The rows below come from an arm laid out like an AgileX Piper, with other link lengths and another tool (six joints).
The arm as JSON. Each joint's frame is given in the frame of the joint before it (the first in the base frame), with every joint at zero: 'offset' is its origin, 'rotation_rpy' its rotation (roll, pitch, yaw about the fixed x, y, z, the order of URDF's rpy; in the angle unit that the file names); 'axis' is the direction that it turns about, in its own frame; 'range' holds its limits. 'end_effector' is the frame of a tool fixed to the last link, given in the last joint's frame.
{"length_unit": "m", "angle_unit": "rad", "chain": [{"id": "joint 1", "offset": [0.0, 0.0, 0.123], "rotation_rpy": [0.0, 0.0, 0.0], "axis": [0.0, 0.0, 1.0], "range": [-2.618, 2.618]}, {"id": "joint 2", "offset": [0.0, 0.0, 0.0], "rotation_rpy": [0.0, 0.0, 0.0], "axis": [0.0, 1.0, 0.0], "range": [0.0, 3.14]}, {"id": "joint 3", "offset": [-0.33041, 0.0, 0.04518], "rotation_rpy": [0.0, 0.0, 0.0], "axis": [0.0, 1.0, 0.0], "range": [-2.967, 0.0]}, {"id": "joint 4", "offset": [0.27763, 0.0, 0.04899], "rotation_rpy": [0.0, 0.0, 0.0], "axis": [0.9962, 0.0, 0.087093], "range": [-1.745, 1.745]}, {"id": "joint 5", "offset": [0.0, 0.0, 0.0], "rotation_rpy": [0.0, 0.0, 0.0], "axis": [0.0, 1.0, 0.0], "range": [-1.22, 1.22]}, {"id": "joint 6", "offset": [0.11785, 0.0, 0.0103], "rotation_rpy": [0.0, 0.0, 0.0], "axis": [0.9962, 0.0, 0.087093], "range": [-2.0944, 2.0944]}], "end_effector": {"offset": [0.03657, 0.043, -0.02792], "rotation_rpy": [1.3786, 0.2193, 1.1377]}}
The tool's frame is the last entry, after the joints.
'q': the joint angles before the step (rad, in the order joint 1, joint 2, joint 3, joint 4, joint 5, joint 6). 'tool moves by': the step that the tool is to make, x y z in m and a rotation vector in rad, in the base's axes. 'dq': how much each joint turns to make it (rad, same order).
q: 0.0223, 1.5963, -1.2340, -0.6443, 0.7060, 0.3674
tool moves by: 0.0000, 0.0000, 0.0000, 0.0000, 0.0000, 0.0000
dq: 0.0000, 0.0000, 0.0000, 0.0000, 0.0000, 0.0000
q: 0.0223, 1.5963, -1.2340, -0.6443, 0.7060, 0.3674
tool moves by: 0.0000, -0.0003, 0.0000, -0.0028, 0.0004, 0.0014
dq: 0.0000, 0.0001, 0.0000, -0.0023, -0.0001, -0.0011
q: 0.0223, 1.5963, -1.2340, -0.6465, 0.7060, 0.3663
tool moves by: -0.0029, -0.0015, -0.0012, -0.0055, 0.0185, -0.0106
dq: 0.0001, 0.0000, 0.0001, 0.0001, 0.0218, -0.0028
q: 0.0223, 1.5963, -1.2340, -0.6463, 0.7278, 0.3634
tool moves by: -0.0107, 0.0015, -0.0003, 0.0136, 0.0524, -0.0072
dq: 0.0002, -0.0104, 0.0000, 0.0521, 0.0527, -0.0493
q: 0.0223, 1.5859, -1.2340, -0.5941, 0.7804, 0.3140
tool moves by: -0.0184, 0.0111, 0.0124, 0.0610, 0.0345, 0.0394
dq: 0.0000, -0.0484, 0.0002, 0.1346, 0.0438, -0.1206
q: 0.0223, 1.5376, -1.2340, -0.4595, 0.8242, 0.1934
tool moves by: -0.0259, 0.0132, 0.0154, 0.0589, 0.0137, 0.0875
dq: -0.0001, -0.0775, 0.0247, 0.1454, 0.0237, -0.1546
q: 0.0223, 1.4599, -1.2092, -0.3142, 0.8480, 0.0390
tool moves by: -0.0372, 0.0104, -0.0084, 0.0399, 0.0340, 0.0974
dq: -0.0002, -0.0922, 0.1146, 0.1151, -0.0158, -0.1377
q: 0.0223, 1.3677, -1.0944, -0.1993, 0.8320, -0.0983
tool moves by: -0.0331, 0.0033, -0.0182, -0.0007, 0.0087, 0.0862
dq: -0.0001, -0.0864, 0.1386, 0.0543, -0.0573, -0.1050
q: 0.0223, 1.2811, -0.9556, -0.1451, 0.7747, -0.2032
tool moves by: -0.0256, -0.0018, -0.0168, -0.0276, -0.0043, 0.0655
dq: -0.0001, -0.0705, 0.1141, 0.0093, -0.0548, -0.0722
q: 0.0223, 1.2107, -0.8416, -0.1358, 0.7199, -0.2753
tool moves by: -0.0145, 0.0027, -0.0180, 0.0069, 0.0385, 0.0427
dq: 0.0000, -0.0133, 0.0695, 0.0419, -0.0228, -0.0626
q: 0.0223, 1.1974, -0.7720, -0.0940, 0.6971, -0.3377
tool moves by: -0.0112, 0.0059, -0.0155, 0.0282, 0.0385, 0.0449
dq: 0.0000, -0.0001, 0.0544, 0.0736, -0.0195, -0.0808
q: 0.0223, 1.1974, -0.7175, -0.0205, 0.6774, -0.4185
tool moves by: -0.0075, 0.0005, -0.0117, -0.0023, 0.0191, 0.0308
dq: 0.0001, 0.0000, 0.0414, 0.0205, -0.0226, -0.0440
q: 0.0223, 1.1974, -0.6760, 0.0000, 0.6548, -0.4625
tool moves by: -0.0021, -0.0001, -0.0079, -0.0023, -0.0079, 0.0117
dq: -0.0001, 0.0000, 0.0306, 0.0057, -0.0384, -0.0162
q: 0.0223, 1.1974, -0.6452, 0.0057, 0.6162, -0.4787
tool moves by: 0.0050, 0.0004, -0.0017, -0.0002, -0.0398, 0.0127
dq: 0.0002, 0.0011, 0.0106, 0.0100, -0.0514, -0.0201
